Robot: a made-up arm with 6 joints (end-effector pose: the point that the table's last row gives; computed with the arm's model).
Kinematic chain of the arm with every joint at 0, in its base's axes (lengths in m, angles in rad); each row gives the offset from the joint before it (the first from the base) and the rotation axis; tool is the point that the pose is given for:
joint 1: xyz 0 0 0.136 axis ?
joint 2: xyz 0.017 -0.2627 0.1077 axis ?
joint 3: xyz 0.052 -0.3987 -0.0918 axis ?
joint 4: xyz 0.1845 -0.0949 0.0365 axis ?
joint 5: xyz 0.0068 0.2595 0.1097 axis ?
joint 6: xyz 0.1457 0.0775 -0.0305 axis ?
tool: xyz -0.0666 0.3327 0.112
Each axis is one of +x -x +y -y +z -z.
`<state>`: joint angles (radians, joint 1 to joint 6).
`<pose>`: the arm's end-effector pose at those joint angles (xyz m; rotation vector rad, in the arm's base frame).
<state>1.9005 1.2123 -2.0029 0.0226 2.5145 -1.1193</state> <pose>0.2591 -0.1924 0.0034 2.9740 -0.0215 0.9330</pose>
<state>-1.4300 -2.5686 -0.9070 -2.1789 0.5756 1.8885</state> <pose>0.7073 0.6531 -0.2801 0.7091 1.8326 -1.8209</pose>
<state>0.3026 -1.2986 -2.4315 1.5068 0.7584 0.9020</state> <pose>-0.4994 -0.2632 0.5779 -0.1049 1.1646 0.8839</pose>
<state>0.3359 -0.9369 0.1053 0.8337 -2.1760 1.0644</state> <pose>0.2624 -0.5052 -0.2480 -1.2512 0.7958 -0.7934</pose>
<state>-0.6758 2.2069 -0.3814 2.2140 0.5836 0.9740</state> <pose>0.0622 0.5208 -0.4582 -0.2459 -1.5872 0.8276</pose>
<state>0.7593 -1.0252 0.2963 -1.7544 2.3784 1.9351</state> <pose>0.1053 -0.9392 0.8369 0.6534 1.3805 1.5389</pose>
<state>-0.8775 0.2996 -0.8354 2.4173 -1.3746 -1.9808</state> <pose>0.0124 -1.2573 0.6286 0.6082 -0.1094 2.5594</pose>
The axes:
joint 1: +x
joint 2: +x
joint 3: -y
joint 4: -x
joint 5: -y
joint 6: -y

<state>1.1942 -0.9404 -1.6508 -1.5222 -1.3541 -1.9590</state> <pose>0.7452 -0.3906 -0.5179 -0.8915 -0.8616 -1.2879</pose>
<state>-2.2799 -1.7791 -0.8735 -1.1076 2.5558 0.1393</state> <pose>0.6489 0.2068 -0.1115 1.0934 0.4270 -2.1701</pose>
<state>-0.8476 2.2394 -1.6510 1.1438 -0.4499 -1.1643</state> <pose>-0.5029 0.3451 0.1797 -1.1866 1.6869 1.4434</pose>
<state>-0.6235 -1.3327 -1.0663 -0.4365 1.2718 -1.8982</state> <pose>0.7751 -0.1492 0.4227 -0.9965 0.8789 -1.5063</pose>
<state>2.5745 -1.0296 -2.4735 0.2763 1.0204 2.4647</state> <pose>-0.2504 0.4914 0.0831 1.6790 -0.8592 -0.7629</pose>
